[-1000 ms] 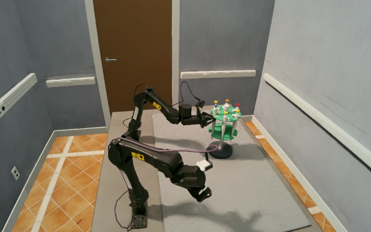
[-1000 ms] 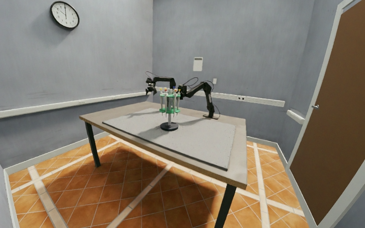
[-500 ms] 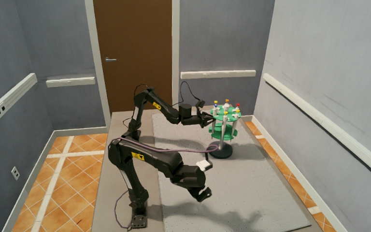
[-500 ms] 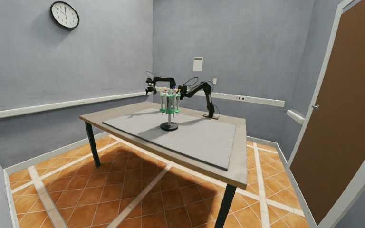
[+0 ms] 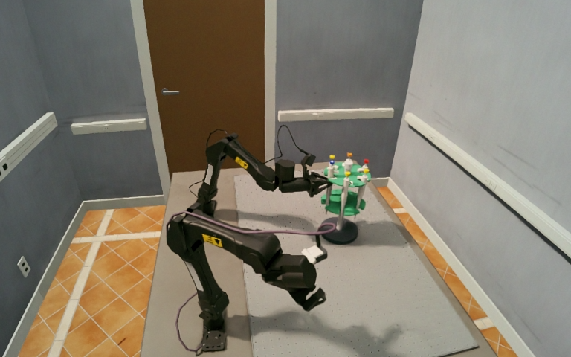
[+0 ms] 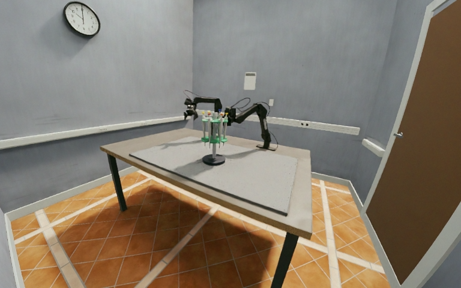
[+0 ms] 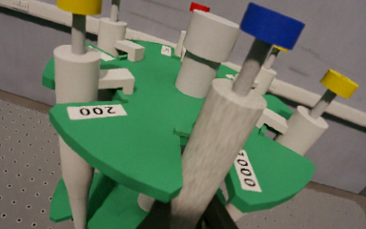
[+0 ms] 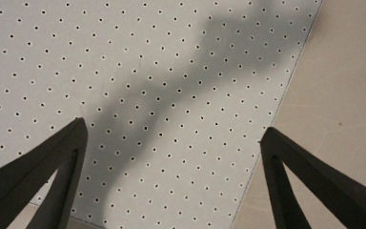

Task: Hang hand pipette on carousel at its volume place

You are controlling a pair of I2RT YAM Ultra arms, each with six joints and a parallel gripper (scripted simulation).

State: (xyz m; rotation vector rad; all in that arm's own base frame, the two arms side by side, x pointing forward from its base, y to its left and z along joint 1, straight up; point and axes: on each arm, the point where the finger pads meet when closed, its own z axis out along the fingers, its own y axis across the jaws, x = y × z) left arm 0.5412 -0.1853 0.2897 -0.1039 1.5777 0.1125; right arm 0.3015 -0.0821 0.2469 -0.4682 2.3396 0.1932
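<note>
My left hand is 3 cm above the pipette, 1 cm to the left of it and 1 cm short of it.
</note>
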